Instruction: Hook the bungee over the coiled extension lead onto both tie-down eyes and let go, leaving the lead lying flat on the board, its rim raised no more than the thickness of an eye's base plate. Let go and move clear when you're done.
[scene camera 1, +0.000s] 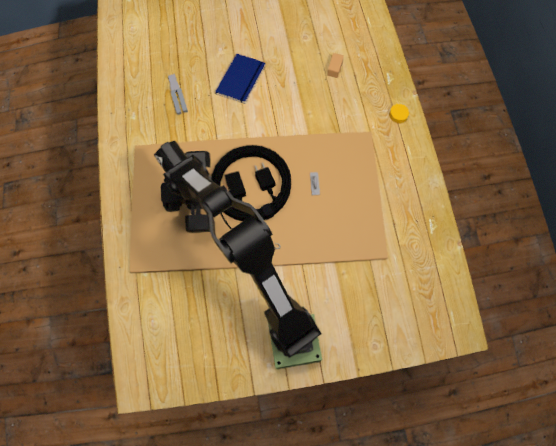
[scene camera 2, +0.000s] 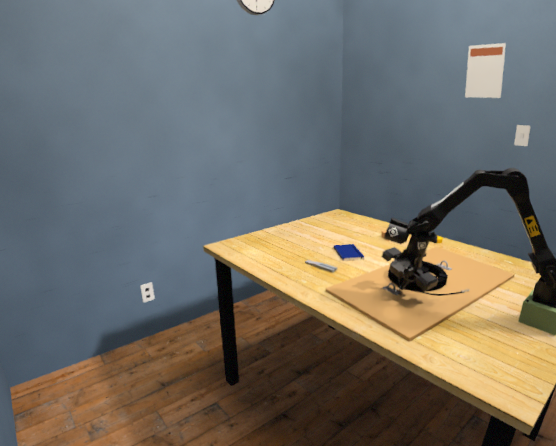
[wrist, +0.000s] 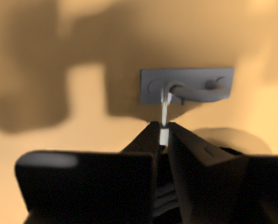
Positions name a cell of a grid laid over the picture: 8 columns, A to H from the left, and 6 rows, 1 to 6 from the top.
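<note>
A black coiled lead (scene camera 1: D3) is there for me to see. I also see my gripper (scene camera 1: C3), and it is the same gripper (scene camera 2: F4) that I find from scene camera 2. The wrist view shows my gripper (wrist: E4) too.
</note>
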